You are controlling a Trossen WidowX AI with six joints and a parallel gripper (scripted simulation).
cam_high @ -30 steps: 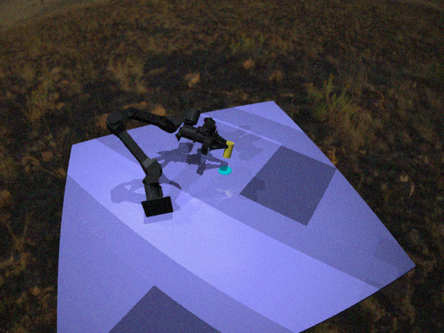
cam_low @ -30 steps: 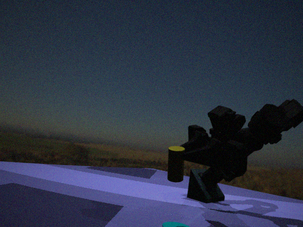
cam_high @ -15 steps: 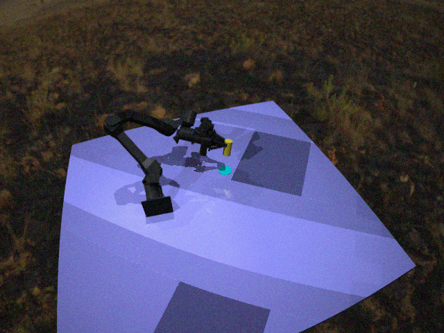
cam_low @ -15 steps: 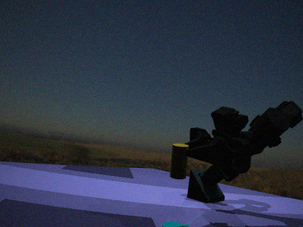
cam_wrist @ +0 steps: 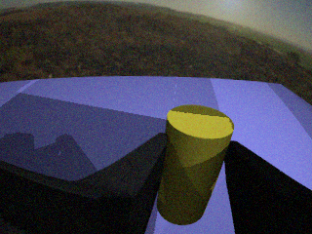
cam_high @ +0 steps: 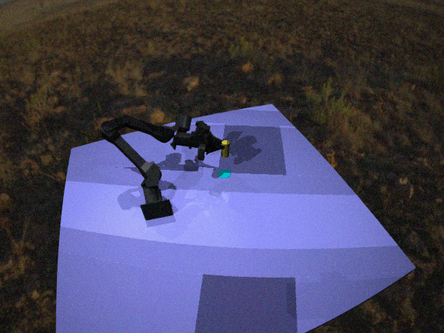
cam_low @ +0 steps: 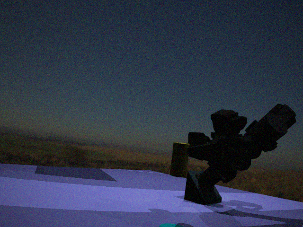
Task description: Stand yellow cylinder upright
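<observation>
Now: the cyan circle 1 cm behind my gripper tip and 16 cm below it. The rest, counted from my gripper tip: yellow cylinder (2 cm below).
</observation>
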